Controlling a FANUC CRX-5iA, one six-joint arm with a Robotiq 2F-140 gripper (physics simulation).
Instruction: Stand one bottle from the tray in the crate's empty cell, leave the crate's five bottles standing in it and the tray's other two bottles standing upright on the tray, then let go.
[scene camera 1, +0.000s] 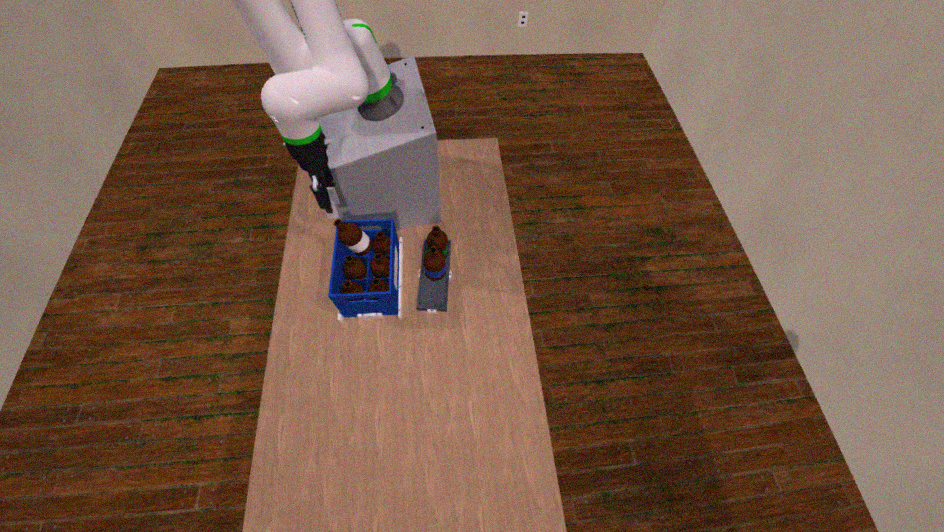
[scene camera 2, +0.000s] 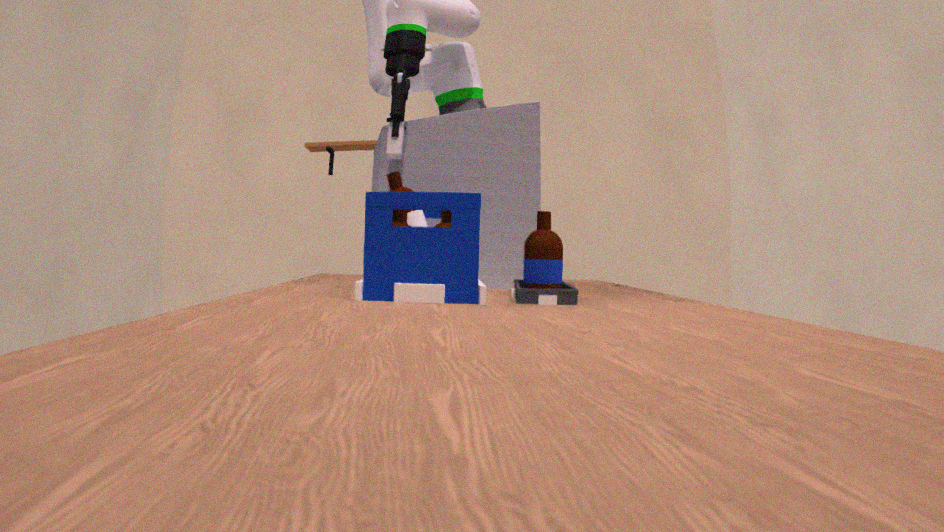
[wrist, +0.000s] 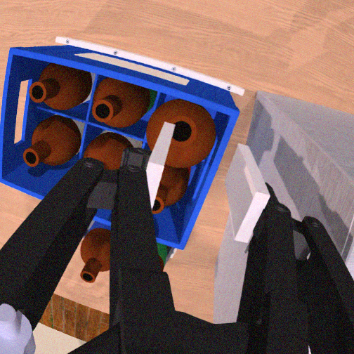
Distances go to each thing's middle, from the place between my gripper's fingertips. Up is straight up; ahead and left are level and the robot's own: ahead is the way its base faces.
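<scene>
The blue-labelled bottle (scene camera 2: 543, 251) is 110 mm ahead of my hand here, and it's 290 mm to the left of my hand and 190 mm below it.
</scene>
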